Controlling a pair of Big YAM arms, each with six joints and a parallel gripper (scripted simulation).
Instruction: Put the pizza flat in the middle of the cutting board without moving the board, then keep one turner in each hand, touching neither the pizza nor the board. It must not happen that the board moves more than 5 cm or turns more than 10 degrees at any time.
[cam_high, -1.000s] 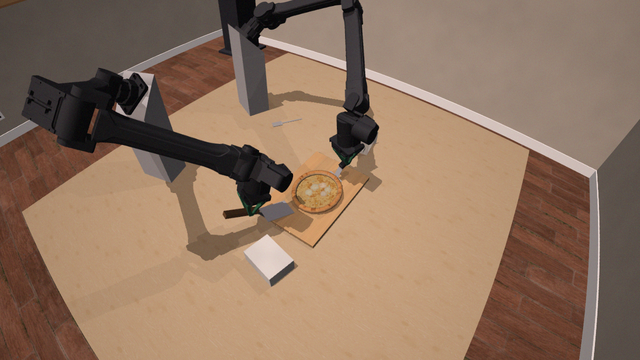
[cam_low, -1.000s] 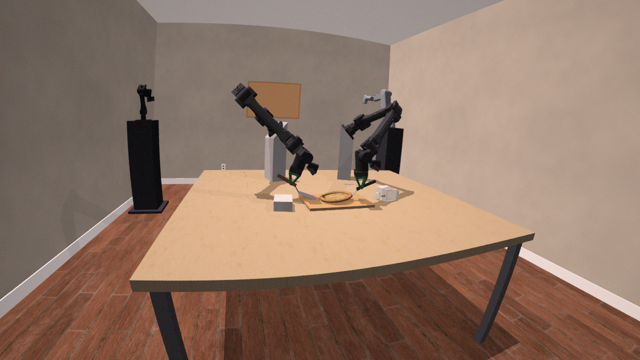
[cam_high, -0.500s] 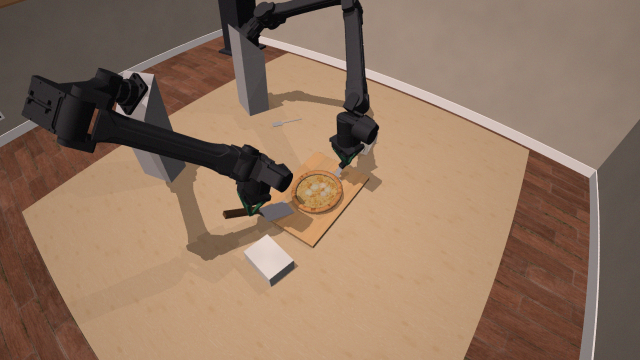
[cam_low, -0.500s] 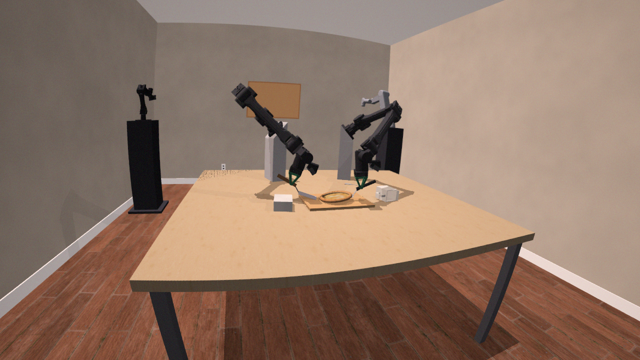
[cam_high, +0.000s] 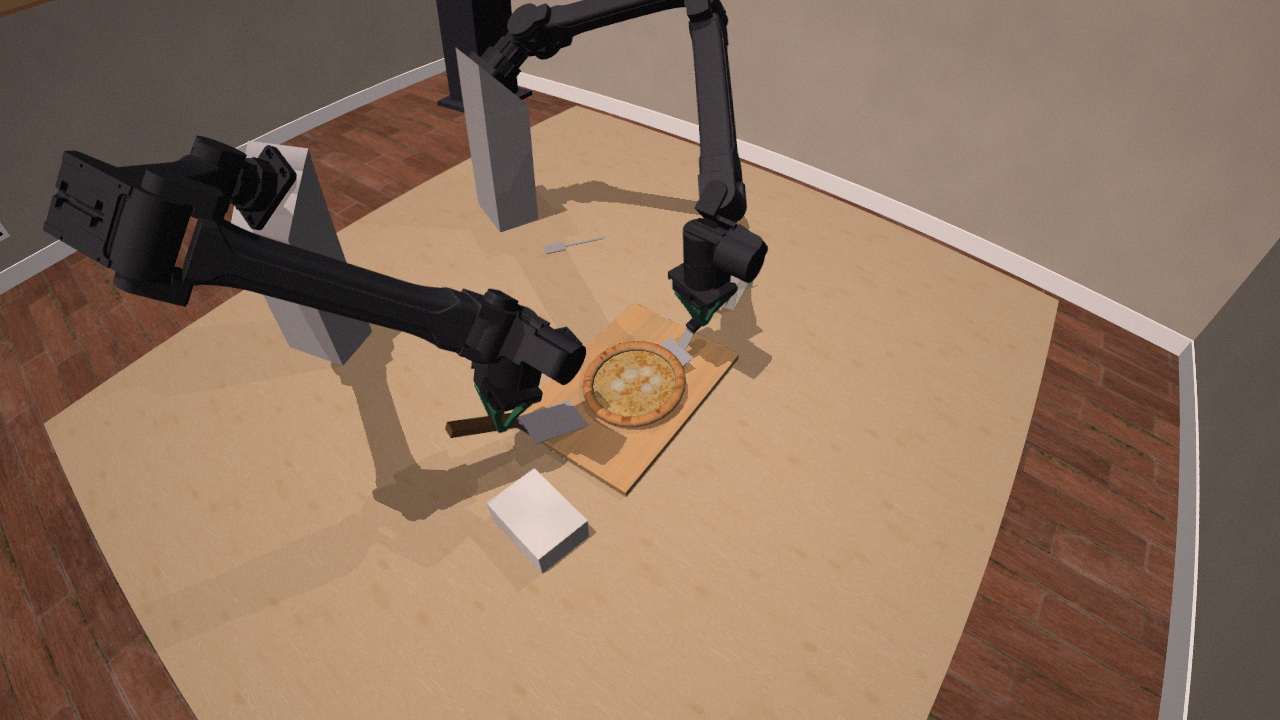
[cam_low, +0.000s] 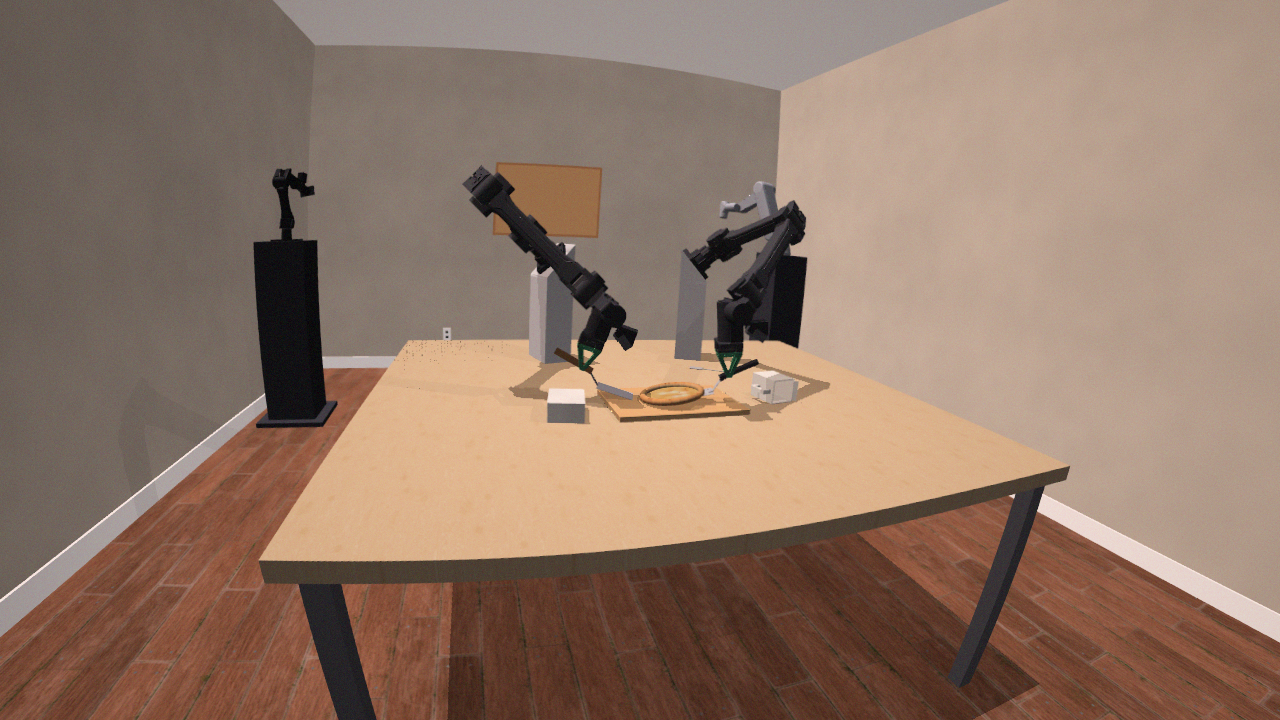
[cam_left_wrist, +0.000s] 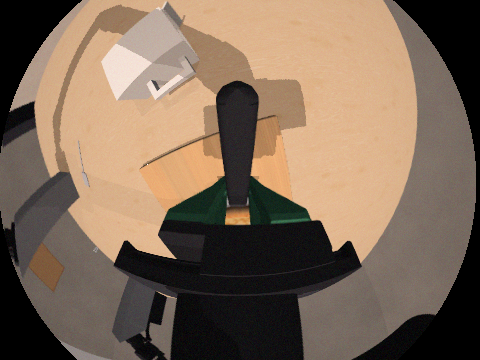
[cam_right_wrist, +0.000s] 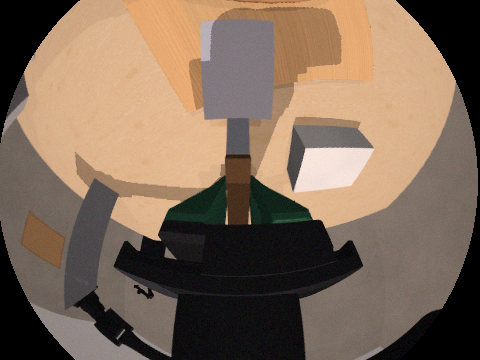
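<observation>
The brown-handled turner is 3 cm to the left of my right hand, 2 cm below it and 1 cm ahead of it. The rest, counted from my right hand: wooden cutting board 23 cm to the left, 8 cm below, 8 cm ahead; white holder 55 cm to the left, 9 cm ahead, 6 cm below; pizza 22 cm to the left, 9 cm ahead, 6 cm below.
</observation>
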